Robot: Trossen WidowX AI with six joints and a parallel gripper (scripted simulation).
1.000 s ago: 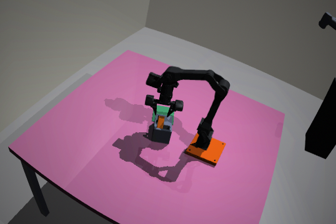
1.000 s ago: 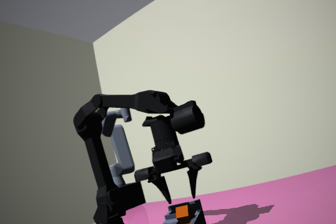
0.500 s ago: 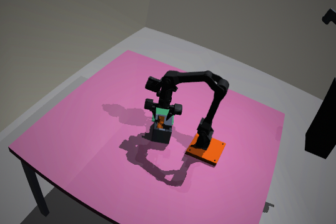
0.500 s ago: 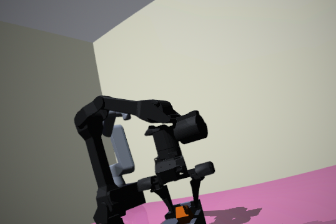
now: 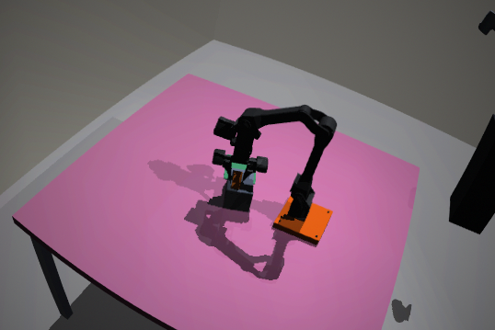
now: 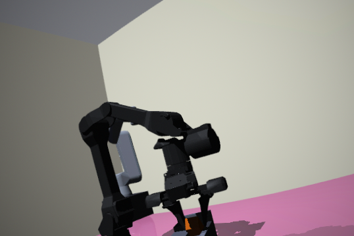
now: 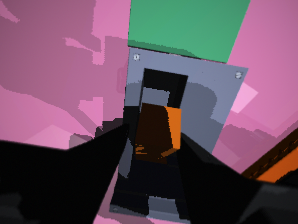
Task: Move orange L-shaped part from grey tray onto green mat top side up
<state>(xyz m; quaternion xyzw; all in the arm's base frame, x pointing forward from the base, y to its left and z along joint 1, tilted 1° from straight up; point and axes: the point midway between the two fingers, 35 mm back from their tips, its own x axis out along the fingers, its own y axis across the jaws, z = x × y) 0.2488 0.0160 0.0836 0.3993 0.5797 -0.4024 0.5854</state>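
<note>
Right now the green mat is 14 cm to the right of my gripper tip, 8 cm below it and 4 cm ahead of it. The rest, counted from my gripper tip: orange L-shaped part 3 cm to the left, 3 cm below, 3 cm behind.
</note>
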